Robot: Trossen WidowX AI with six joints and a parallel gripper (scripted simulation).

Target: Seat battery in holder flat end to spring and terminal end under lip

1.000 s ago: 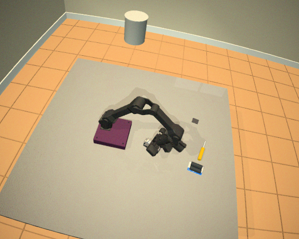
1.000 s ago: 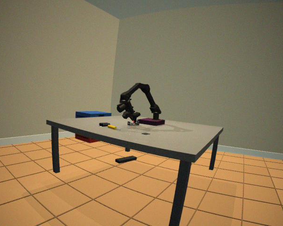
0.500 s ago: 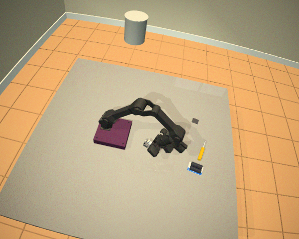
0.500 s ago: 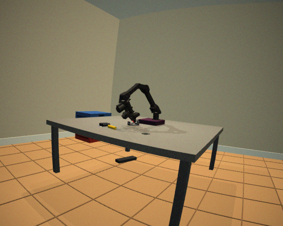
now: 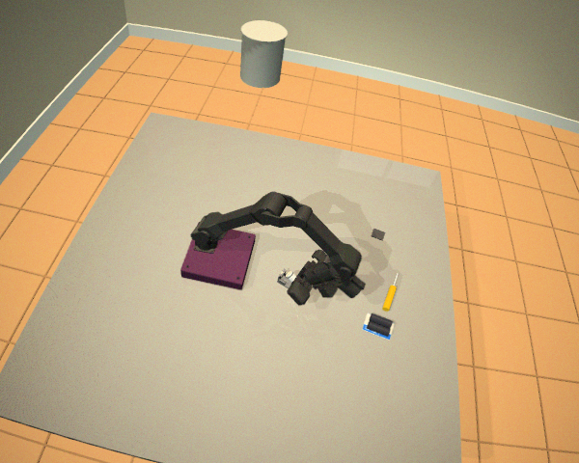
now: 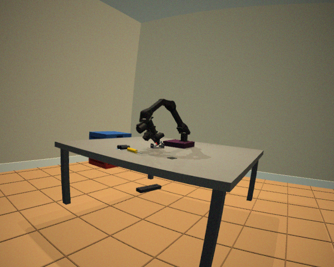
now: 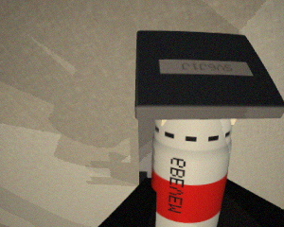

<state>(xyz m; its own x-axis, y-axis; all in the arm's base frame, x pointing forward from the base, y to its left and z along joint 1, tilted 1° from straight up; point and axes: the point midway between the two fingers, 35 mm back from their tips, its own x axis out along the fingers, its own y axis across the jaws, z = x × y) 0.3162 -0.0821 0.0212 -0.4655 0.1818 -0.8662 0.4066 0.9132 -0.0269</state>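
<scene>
Right now my gripper tip is 10 mm below the battery. The rest, counted from my gripper tip: yellow screwdriver (330 mm ahead, 40 mm to the left, 10 mm below); then small dark square (280 mm ahead, 270 mm to the left, 20 mm below).
</scene>
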